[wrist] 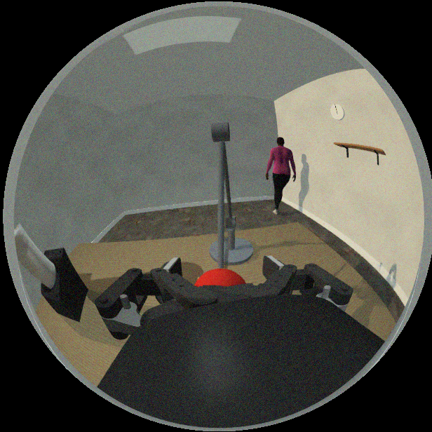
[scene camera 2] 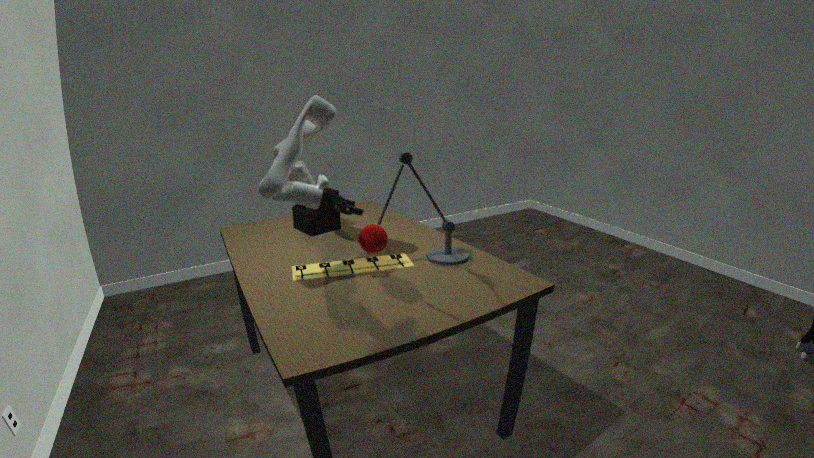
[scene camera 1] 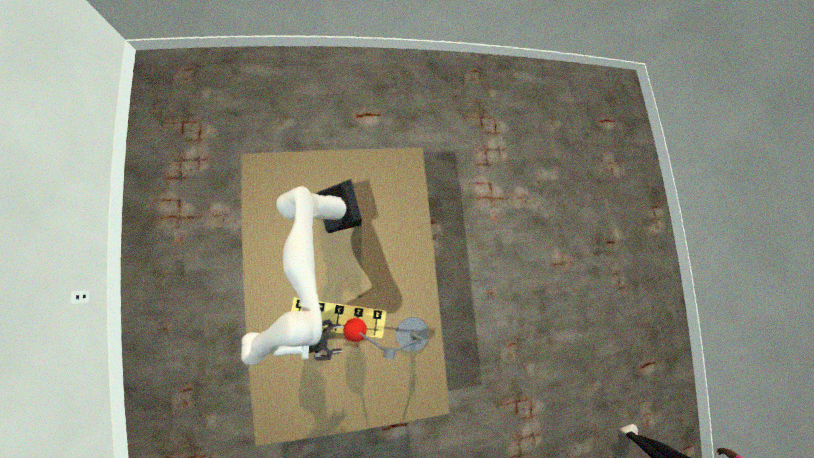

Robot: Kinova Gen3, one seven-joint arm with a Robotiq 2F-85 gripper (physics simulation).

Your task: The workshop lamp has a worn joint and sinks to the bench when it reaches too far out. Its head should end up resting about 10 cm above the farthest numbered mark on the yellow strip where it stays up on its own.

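Pixels of known places: gripper, fingertip midpoint: (scene camera 2: 358,208) (scene camera 1: 341,338); arm's base, origin of the base link: (scene camera 1: 336,209).
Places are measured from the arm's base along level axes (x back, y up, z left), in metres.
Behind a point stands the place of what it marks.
Note:
The lamp's red ball head (scene camera 1: 355,329) @[x -0.518, y 0.017, z 0.005 m] (scene camera 2: 372,238) @[x -0.569, y -0.014, z -0.024 m] (wrist: 220,277) hangs above the yellow strip (scene camera 1: 367,320) @[x -0.519, y -0.134, z 0.060 m] (scene camera 2: 336,268) @[x -0.471, y -0.133, z -0.122 m], near the second mark from the lamp-base end. The farthest mark is at the strip's other end. The round grey lamp base (scene camera 1: 410,334) @[x -0.618, y -0.107, z 0.248 m] (scene camera 2: 447,256) @[x -0.643, y -0.121, z 0.242 m] (wrist: 231,251) stands beyond the strip's near end. The lamp's elbow joint (scene camera 1: 389,353) @[x -0.566, y 0.262, z 0.114 m] (scene camera 2: 405,157) @[x -0.583, y 0.247, z 0.106 m] (wrist: 220,132) is high, between two thin rods. My gripper (scene camera 1: 339,339) @[x -0.526, y 0.085, z -0.049 m] (scene camera 2: 356,211) @[x -0.526, y 0.085, z -0.049 m] (wrist: 222,266) is open and empty, on the head's far side from the base, pointing toward the lamp. Its fingers are apart from the head.
The black robot base block (scene camera 1: 351,196) @[x 0.039, y 0.038, z 0.070 m] (scene camera 2: 315,220) @[x -0.080, y -0.066, z -0.031 m] (wrist: 65,286) stands on the wooden table (scene camera 1: 267,182) @[x 0.203, y -0.134, z -0.316 m] (scene camera 2: 284,341) @[x -0.829, y -0.134, z -0.459 m], behind the strip in the second scene view. A person (scene camera 1: 654,444) (wrist: 281,160) is on the floor beyond the table, partly visible in the first scene view.

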